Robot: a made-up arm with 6 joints.
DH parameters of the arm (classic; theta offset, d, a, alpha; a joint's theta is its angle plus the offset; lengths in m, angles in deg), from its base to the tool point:
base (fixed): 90 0.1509 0 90
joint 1: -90 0.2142 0.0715 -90
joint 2: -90 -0.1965 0.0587 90
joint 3: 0 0.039 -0.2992 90
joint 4: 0 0.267 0.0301 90
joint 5: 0 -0.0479 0.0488 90
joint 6: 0 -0.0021 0.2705 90
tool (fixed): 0 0.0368 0 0
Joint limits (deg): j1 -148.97..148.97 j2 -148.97..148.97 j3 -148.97..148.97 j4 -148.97..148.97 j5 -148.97..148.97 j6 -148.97..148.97
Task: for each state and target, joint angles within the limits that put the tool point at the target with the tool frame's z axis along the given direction. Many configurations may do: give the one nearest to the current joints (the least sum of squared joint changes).
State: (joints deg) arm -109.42 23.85 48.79 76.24 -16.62 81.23
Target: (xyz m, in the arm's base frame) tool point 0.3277 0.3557 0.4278 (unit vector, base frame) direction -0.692 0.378 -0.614
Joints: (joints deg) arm -124.35 -3.09 45.70 109.17 -42.43 89.67
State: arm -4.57 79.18 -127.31 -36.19 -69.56 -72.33
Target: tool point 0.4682 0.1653 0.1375 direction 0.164 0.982 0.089
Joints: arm 20.79 93.89 -148.97 -46.88 -47.97 -113.07
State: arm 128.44 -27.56 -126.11 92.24 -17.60 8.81
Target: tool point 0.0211 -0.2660 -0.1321 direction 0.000 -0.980 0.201
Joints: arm 148.97 17.69 -88.73 84.93 19.05 14.23
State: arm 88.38 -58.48 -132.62 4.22 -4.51 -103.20
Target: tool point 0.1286 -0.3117 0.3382 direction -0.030 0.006 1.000
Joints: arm 90.08 -32.76 -132.14 23.22 -46.40 -72.92
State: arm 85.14 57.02 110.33 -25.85 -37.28 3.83
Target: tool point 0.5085 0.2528 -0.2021 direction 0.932 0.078 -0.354
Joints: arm 117.75 52.94 117.85 28.10 -70.30 -16.39
